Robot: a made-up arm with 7 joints.
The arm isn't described. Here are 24 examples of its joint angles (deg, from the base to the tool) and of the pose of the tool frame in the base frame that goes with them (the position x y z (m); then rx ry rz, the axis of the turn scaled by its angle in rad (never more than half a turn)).
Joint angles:
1: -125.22 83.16 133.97 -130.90 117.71 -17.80 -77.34
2: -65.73 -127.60 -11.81 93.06 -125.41 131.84 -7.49
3: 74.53 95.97 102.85 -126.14 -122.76 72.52 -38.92
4: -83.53 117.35 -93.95 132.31 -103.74 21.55 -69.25
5: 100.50 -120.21 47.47 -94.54 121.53 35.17 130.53
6: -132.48 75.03 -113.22 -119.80 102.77 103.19 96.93
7: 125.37 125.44 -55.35 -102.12 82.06 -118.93 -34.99
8: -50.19 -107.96 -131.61 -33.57 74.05 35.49 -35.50
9: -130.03 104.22 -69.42 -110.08 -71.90 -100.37 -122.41
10: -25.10 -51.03 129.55 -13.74 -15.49 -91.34 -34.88
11: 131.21 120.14 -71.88 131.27 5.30 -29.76 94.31
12: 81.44 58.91 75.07 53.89 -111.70 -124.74 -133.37
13: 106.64 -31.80 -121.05 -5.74 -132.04 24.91 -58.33
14: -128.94 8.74 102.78 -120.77 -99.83 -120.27 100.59
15: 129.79 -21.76 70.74 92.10 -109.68 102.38 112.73
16: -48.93 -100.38 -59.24 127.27 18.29 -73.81 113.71
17: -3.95 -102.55 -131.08 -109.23 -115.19 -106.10 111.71
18: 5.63 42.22 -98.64 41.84 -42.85 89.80 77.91
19: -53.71 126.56 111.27 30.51 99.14 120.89 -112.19
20: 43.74 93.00 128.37 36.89 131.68 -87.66 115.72
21: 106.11 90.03 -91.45 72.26 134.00 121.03 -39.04
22: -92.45 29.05 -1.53 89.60 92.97 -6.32 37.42
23: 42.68 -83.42 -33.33 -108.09 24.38 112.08 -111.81
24: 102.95 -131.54 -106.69 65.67 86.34 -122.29 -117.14
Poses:
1: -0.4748 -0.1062 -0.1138 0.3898 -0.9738 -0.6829
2: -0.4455 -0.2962 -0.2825 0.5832 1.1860 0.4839
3: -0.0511 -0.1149 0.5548 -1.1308 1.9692 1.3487
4: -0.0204 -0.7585 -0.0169 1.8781 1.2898 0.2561
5: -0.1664 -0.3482 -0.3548 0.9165 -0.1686 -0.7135
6: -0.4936 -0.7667 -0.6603 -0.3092 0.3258 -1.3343
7: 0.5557 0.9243 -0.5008 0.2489 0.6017 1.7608
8: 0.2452 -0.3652 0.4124 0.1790 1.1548 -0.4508
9: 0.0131 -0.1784 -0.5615 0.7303 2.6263 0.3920
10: -0.2452 -0.4263 -0.0862 0.9854 -0.1571 -1.3679
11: 0.0542 0.8467 -0.4058 -2.3469 0.7669 1.7157
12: 0.1950 0.0632 0.2215 -1.6595 0.5646 0.2486
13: 0.1006 0.4517 0.2938 -0.2924 1.1800 1.4697
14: -0.1632 -0.4051 0.1071 -0.8613 -0.4443 0.3241
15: 0.5026 -0.2582 0.2641 0.5794 -1.9576 -0.2985
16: -0.0231 -0.7973 0.4742 0.6650 2.2705 -1.8759
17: -0.0631 -0.1487 0.9524 -1.0806 0.4979 -0.5415
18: 0.5219 0.2067 0.6207 -0.1869 -0.7300 1.3752
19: 0.1500 -0.9578 0.1171 -0.7158 -2.4477 -0.8692
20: 0.3383 -0.0254 0.7143 -0.6827 1.4522 1.0420
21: 0.2760 0.1084 -0.1093 0.4718 -1.3851 -2.5429
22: 0.0393 -0.6132 0.0780 0.1544 -0.3902 -0.9375
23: -0.3604 0.6088 0.8757 0.4374 1.5822 -1.6497
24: -0.0758 0.1645 0.0575 0.6266 -0.7654 -2.1022
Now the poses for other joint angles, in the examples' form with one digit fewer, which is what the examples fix.
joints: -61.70 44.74 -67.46 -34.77 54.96 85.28 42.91
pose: -0.363 -0.395 0.166 1.063 -1.004 2.604
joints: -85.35 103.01 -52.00 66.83 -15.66 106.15 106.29
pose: -0.050 -0.877 0.397 -0.905 2.386 -0.492
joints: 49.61 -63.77 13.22 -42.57 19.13 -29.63 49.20
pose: 0.021 0.363 0.758 -1.402 -0.038 0.399
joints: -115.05 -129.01 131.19 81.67 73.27 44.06 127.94
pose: -0.614 -0.193 -0.258 0.390 0.788 -1.884
